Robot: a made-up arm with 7 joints.
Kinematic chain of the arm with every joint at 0, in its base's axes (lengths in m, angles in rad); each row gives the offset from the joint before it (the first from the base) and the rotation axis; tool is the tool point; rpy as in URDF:
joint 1: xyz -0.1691 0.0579 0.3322 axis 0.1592 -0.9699 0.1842
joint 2: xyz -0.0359 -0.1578 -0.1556 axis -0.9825 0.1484 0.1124
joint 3: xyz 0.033 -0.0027 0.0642 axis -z
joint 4: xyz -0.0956 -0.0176 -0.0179 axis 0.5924 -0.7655 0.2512
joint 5: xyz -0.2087 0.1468 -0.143 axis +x
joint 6: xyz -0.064 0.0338 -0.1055 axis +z
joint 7: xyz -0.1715 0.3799 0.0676 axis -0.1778 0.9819 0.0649
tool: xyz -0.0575 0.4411 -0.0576 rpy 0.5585 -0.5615 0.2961
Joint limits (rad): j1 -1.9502..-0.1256 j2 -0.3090..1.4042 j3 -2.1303..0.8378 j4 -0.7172..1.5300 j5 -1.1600..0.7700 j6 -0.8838..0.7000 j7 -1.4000..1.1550
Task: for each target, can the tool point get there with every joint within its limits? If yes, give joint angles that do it. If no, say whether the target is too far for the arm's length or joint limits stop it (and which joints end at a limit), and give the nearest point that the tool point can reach.
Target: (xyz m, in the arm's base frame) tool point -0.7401 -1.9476 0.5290
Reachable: no: too far | nearest point -0.6104 -1.3628 0.4641 | short by 0.602 m
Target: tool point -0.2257 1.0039 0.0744
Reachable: yes | joints -1.7841 -0.1191 0.4351 0.1740 0.0832 0.0070 -0.7020
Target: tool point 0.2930 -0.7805 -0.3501
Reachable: no: joint limits stop it (at a limit: joint 1, joint 2, joint 3, joint 5) | nearest point 0.2419 -0.7267 -0.3448 | short by 0.074 m
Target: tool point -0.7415 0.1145 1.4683
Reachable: yes | joints -1.4721 1.1996 -0.5578 -0.4576 -0.1299 0.1257 -0.2147
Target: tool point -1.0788 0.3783 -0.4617
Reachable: yes | joints -0.3214 0.2305 0.0454 -0.1403 -0.7393 -0.0480 0.1020
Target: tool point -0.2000 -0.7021 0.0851
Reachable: no: joint limits stop it (at a limit: joint 1, joint 3, joint 5, joint 6) | nearest point -0.2413 -0.9731 0.0510 | short by 0.276 m
